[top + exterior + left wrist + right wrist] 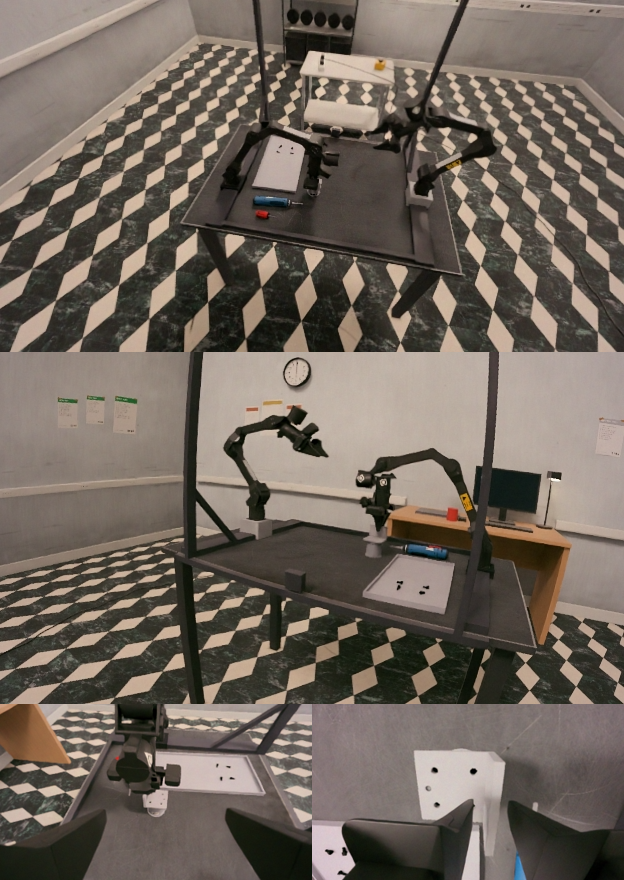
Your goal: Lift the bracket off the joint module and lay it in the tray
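Right now the white bracket is 3 cm behind my right hand and 5 cm below it. Round my right hand: grey tray 23 cm behind, 18 cm to the right, 12 cm below; then small red part 14 cm ahead, 20 cm to the right, 11 cm below; then joint module 3 cm behind, 1 cm to the left, 10 cm below.
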